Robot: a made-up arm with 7 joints. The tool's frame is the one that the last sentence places.
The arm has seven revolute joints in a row. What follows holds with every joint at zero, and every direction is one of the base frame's. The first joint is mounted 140 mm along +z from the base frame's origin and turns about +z. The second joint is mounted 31 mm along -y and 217 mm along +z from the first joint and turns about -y. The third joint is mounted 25 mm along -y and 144 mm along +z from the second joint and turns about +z. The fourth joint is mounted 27 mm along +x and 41 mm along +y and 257 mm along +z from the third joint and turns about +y. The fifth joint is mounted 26 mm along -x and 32 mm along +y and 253 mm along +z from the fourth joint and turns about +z. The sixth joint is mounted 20 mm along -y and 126 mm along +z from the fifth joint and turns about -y. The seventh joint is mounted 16 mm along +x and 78 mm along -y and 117 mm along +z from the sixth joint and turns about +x. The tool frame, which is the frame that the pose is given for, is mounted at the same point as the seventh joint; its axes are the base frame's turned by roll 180, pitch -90 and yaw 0 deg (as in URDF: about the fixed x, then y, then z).
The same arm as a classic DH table. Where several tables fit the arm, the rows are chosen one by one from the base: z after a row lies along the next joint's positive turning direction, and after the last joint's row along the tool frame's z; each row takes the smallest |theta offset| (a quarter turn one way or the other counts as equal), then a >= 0, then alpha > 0; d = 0 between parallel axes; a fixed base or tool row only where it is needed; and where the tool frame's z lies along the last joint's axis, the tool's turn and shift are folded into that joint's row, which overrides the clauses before.
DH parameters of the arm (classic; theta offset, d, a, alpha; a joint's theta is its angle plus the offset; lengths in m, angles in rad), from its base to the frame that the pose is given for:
joint 1: 0 0.357 0 1.5708
joint 2: 0 0.056 0 -1.5708
joint 3: 0 0.401 0.027 -1.5708
joint 4: 0 0.073 -0.026 1.5708
joint 5: 0 0.379 0 1.5708
joint 6: 1.5708 0.098 0.117 1.5708
joint 7: 0 0.016 0 0

